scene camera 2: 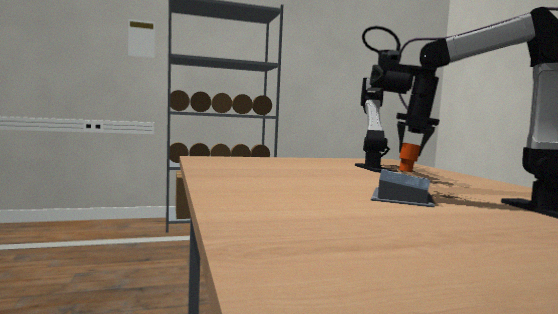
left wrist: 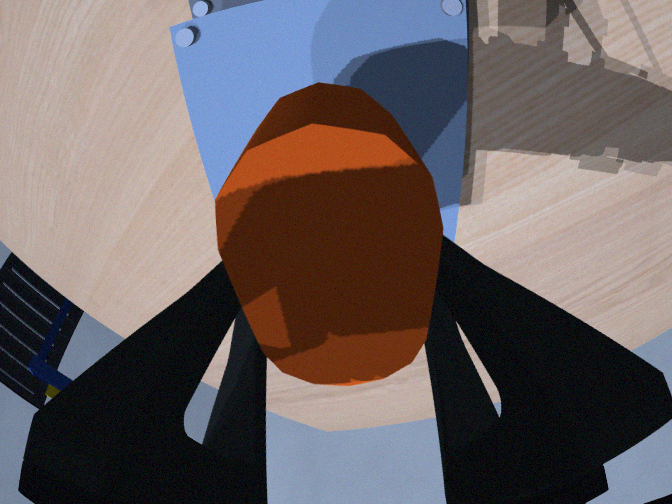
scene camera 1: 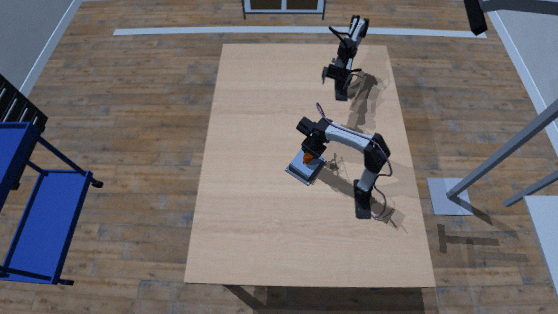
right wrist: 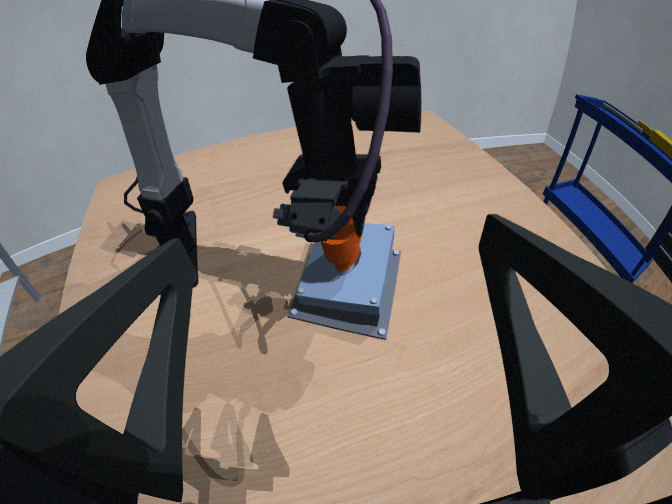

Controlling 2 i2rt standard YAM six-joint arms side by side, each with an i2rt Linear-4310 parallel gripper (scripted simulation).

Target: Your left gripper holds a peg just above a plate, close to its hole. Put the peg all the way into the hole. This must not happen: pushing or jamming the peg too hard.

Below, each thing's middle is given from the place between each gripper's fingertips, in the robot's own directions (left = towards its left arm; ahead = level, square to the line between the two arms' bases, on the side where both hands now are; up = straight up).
Labels:
My left gripper is now 2 cm above the orange peg (left wrist: pixel 328 225). Also, from my left hand: blue-grey plate (left wrist: pixel 416 66) (8 cm below, 1 cm ahead).
Now: right hand 11 cm short of the orange peg, 23 cm to the right of it and 24 cm above it. Also, from my right hand: blue-grey plate: 13 cm ahead, 23 cm to the left, 30 cm below.

